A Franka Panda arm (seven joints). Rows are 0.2 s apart.
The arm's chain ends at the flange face. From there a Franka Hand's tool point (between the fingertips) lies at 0.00 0.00 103.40 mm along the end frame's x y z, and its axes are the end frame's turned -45 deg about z.
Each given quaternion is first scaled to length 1.
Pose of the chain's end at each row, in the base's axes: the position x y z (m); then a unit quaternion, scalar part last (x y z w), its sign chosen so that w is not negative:
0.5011 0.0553 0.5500 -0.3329 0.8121 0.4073 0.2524
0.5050 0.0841 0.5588 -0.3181 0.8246 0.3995 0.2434
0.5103 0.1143 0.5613 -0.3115 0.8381 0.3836 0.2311
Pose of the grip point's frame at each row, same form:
0.5154 0.1411 0.4941 -0.6184 0.6229 0.2797 0.3891
0.5202 0.1682 0.5007 -0.6094 0.6401 0.2759 0.3778
0.5256 0.1957 0.4994 -0.6085 0.6551 0.2660 0.3603

